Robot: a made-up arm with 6 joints. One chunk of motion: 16 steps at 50 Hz.
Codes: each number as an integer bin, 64 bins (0 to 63) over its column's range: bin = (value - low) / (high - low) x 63, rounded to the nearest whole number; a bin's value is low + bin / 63 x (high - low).
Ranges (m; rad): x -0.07..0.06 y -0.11..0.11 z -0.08..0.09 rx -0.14..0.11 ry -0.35..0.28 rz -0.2..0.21
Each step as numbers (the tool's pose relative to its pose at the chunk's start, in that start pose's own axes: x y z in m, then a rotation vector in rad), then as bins.
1 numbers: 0.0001 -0.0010 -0.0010 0.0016 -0.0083 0.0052
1 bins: 34 31 29 36 34 32
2 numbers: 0.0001 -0.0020 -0.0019 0.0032 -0.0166 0.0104
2 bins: 34 31 29 36 33 32
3 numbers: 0.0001 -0.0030 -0.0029 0.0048 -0.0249 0.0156
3 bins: 34 31 29 36 33 33
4 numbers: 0.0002 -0.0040 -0.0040 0.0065 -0.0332 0.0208
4 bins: 34 30 28 37 32 34
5 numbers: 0.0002 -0.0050 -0.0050 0.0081 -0.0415 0.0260
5 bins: 34 30 28 37 31 35
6 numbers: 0.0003 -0.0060 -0.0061 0.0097 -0.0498 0.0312
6 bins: 34 30 27 38 30 36
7 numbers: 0.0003 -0.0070 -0.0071 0.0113 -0.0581 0.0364
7 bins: 34 29 27 38 29 36
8 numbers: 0.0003 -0.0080 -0.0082 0.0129 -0.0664 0.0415
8 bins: 34 29 27 39 28 37
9 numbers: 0.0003 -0.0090 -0.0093 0.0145 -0.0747 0.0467
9 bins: 34 29 26 39 28 38
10 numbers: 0.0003 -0.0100 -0.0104 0.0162 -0.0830 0.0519
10 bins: 34 29 26 39 27 39
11 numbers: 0.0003 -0.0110 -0.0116 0.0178 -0.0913 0.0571
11 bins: 34 28 25 40 26 40
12 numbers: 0.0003 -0.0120 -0.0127 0.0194 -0.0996 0.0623
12 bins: 34 28 25 40 25 40
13 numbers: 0.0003 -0.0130 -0.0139 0.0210 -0.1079 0.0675
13 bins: 34 28 24 41 24 41
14 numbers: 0.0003 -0.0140 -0.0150 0.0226 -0.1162 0.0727
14 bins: 34 27 24 41 23 42
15 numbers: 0.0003 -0.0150 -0.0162 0.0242 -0.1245 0.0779
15 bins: 34 27 24 41 23 43
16 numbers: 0.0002 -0.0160 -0.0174 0.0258 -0.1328 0.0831
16 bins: 34 27 23 42 22 44
